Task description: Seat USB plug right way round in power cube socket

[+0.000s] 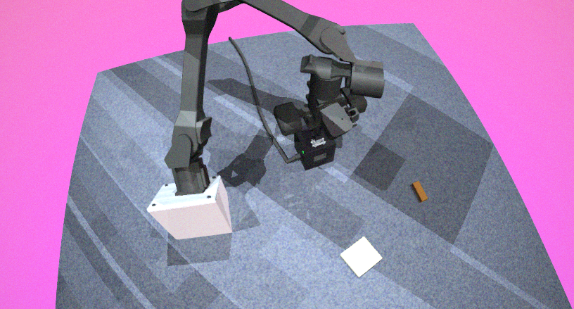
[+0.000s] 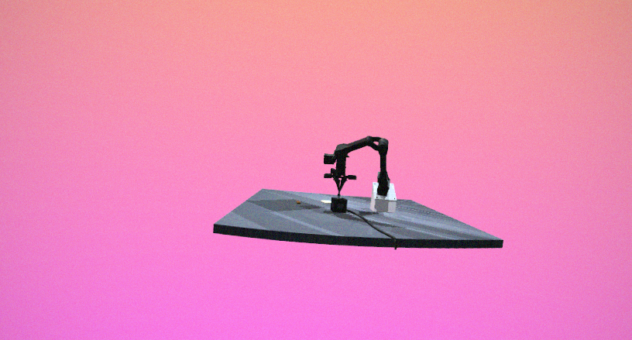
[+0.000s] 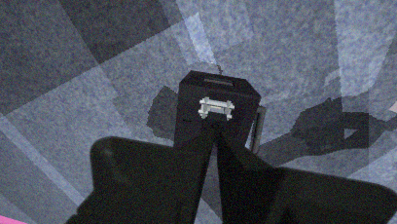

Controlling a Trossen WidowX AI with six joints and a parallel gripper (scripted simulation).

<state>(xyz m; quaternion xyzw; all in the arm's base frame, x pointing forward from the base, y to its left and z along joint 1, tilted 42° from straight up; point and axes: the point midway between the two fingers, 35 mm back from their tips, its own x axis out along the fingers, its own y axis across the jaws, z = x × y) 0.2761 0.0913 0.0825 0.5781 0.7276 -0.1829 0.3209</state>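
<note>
Right now the USB plug is 2 cm below my gripper tip. Round my gripper tip: cream flat square (7 cm ahead, 27 cm to the right, 11 cm below).
</note>
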